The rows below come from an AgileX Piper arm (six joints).
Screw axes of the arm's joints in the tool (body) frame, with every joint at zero. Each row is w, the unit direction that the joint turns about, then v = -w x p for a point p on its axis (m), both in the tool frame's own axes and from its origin. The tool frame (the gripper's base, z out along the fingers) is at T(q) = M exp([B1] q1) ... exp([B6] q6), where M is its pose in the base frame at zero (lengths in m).
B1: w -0.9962 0 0.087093 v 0 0.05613 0
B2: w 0 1 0 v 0.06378 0 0.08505
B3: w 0 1 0 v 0.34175 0 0.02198
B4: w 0 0 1 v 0 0 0
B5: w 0 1 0 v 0.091 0 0
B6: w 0 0 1 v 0 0 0
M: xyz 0.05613 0 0.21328 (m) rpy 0 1.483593 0 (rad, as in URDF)
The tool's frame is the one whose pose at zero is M.
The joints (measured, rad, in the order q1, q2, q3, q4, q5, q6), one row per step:
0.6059 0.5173 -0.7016 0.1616 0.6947 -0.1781
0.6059 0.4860 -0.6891 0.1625 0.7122 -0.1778
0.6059 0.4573 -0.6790 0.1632 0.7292 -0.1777
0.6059 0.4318 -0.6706 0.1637 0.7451 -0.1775
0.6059 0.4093 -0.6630 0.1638 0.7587 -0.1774
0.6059 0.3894 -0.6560 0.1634 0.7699 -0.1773
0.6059 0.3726 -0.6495 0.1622 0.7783 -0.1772
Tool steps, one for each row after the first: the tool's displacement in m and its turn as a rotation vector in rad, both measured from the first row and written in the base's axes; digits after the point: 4 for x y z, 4 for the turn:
-0.0059 -0.0038 -0.0026 0.0011 -0.0010 0.0028
-0.0113 -0.0072 -0.0049 0.0021 -0.0026 0.0056
-0.0160 -0.0103 -0.0069 0.0028 -0.0038 0.0082
-0.0201 -0.0129 -0.0088 0.0032 -0.0053 0.0103
-0.0237 -0.0153 -0.0106 0.0035 -0.0073 0.0118
-0.0265 -0.0172 -0.0122 0.0034 -0.0098 0.0126

